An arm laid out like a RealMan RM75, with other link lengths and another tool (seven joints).
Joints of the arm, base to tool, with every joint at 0 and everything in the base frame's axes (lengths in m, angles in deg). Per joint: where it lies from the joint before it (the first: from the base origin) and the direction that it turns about. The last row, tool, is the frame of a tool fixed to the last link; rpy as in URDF.
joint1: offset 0 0 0.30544 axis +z
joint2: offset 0 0 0 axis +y
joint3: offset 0 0 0.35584 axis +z
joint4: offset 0 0 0 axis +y
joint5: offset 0 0 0.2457 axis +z
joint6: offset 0 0 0 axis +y
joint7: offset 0 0 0.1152 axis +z
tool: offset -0.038 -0.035 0.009 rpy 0 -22.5 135.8
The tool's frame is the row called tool.
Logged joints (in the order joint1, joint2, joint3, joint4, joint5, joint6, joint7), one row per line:
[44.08, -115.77, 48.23, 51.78, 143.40, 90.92, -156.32]
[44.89, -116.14, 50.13, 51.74, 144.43, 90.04, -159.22]
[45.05, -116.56, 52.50, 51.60, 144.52, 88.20, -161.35]
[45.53, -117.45, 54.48, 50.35, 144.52, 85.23, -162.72]
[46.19, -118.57, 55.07, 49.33, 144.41, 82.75, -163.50]
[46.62, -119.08, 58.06, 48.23, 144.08, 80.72, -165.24]
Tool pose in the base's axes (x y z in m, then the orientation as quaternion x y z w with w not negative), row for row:
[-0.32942, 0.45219, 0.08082, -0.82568, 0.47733, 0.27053, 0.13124]
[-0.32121, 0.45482, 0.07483, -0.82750, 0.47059, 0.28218, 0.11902]
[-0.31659, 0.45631, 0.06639, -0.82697, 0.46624, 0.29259, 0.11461]
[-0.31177, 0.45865, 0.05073, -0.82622, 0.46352, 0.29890, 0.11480]
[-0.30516, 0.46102, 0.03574, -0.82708, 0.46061, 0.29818, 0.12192]
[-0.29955, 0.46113, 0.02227, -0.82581, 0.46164, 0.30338, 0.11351]
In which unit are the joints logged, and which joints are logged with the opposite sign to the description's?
The joints are logged in degrees. Opposite sign: joint1.
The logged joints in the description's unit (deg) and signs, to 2 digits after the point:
[-44.08, -115.77, 48.23, 51.78, 143.40, 90.92, -156.32]
[-44.89, -116.14, 50.13, 51.74, 144.43, 90.04, -159.22]
[-45.05, -116.56, 52.50, 51.60, 144.52, 88.20, -161.35]
[-45.53, -117.45, 54.48, 50.35, 144.52, 85.23, -162.72]
[-46.19, -118.57, 55.07, 49.33, 144.41, 82.75, -163.50]
[-46.62, -119.08, 58.06, 48.23, 144.08, 80.72, -165.24]

